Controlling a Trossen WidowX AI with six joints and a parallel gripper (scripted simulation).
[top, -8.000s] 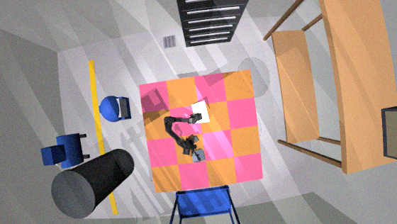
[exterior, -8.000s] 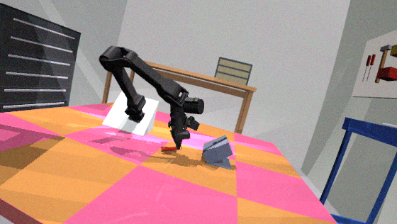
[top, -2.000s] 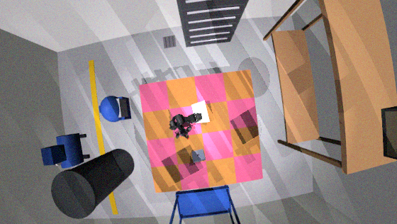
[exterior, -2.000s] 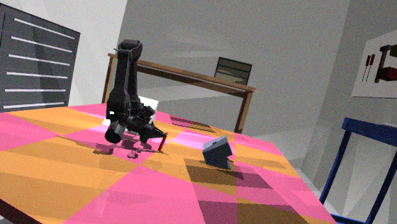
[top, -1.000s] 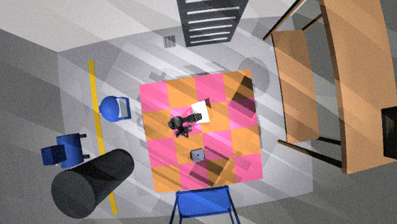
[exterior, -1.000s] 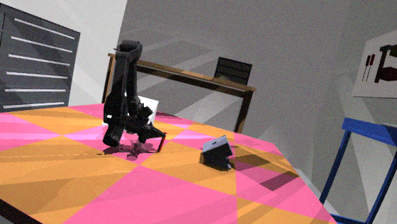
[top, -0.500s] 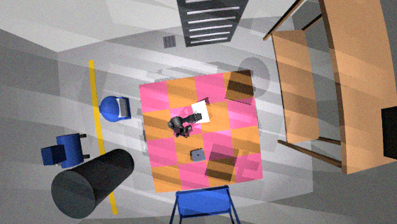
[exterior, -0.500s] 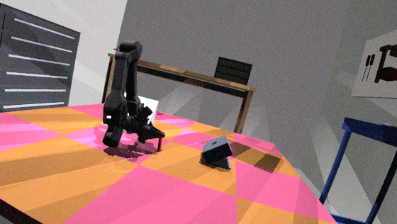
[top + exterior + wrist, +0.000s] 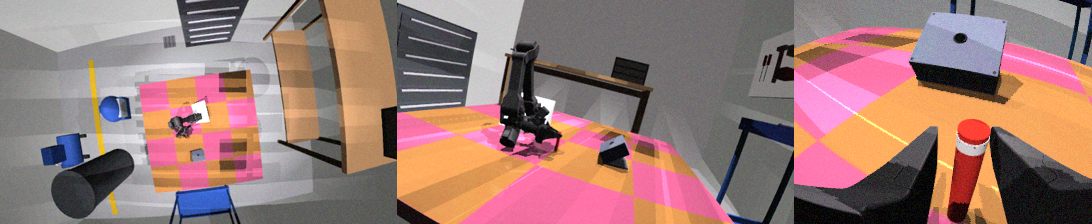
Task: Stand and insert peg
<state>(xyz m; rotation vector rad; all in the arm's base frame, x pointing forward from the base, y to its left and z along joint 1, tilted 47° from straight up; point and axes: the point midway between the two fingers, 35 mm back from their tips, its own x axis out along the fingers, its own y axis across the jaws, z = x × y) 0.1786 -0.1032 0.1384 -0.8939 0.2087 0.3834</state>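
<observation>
My gripper tip is 1 cm to the left of the red peg, 1 cm past it and 1 cm above it. The rest, counted from my gripper tip: grey sloped panel (22 cm ahead, 8 cm to the left, 2 cm below).
</observation>
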